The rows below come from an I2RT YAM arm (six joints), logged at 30 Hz.
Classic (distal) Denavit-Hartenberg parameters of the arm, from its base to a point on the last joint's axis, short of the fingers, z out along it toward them. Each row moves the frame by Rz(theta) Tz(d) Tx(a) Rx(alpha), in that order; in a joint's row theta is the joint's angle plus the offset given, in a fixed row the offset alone. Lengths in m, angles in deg.
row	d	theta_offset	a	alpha
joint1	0.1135	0	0.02	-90
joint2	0	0	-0.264	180
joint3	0	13.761	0.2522	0
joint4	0	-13.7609	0.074	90
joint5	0	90	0	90
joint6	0.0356	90	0	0
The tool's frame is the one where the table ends.
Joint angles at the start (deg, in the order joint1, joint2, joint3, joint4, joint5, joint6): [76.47, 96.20, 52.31, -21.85, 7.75, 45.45]
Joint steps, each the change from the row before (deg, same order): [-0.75, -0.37, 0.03, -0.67, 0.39, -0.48]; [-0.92, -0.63, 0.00, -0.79, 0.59, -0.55]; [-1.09, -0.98, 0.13, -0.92, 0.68, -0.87]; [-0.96, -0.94, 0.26, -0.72, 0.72, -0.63]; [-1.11, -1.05, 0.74, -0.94, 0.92, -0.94]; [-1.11, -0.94, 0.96, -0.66, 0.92, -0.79]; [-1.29, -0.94, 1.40, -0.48, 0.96, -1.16]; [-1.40, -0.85, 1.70, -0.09, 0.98, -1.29]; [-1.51, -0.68, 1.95, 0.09, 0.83, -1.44]
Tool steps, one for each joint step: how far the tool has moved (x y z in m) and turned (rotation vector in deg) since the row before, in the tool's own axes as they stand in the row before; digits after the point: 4 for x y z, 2 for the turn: [-0.0028, -0.0036, -0.0014, 0.75, -0.24, 0.16]; [-0.0035, -0.0046, -0.0024, 0.88, -0.48, 0.26]; [-0.0050, -0.0049, -0.0043, 0.79, -0.80, 0.14]; [-0.0052, -0.0039, -0.0045, 0.59, -1.00, 0.31]; [-0.0076, -0.0034, -0.0062, 0.58, -1.42, 0.21]; [-0.0087, -0.0027, -0.0063, 0.38, -1.69, 0.44]; [-0.0115, -0.0023, -0.0074, 0.16, -2.20, 0.36]; [-0.0137, -0.0019, -0.0077, -0.05, -2.69, 0.46]; [-0.0152, -0.0018, -0.0074, -0.14, -2.83, 0.47]
